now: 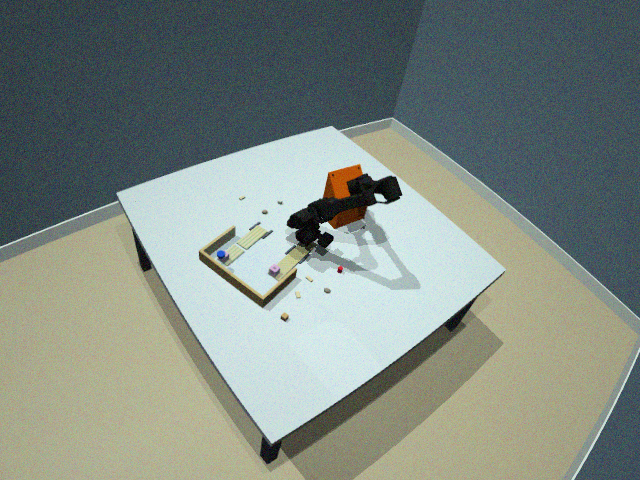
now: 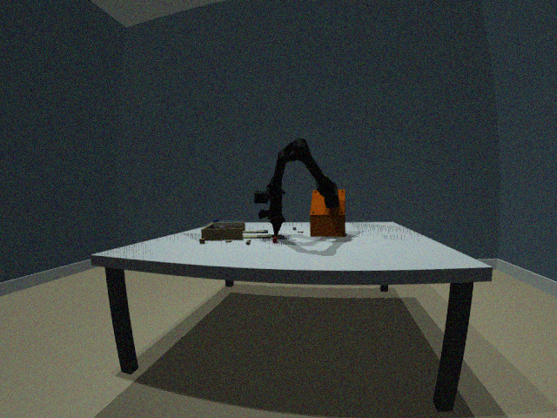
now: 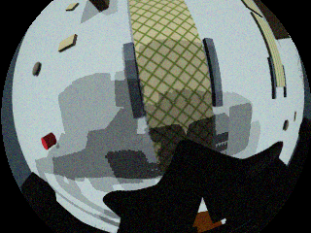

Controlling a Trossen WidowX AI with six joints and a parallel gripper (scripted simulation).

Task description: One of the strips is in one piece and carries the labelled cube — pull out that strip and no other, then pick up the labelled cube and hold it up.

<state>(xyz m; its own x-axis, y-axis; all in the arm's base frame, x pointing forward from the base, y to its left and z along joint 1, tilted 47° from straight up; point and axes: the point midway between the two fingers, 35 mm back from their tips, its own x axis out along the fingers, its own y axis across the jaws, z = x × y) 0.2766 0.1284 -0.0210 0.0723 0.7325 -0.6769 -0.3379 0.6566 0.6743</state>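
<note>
Right now my gripper tip is 90 mm short of the cross-hatched strip and 30 mm to the right of it. Round my gripper tip: blue cube 350 mm ahead, 70 mm to the right, 60 mm above; then small red piece 40 mm behind, 170 mm to the left, 10 mm above.
</note>
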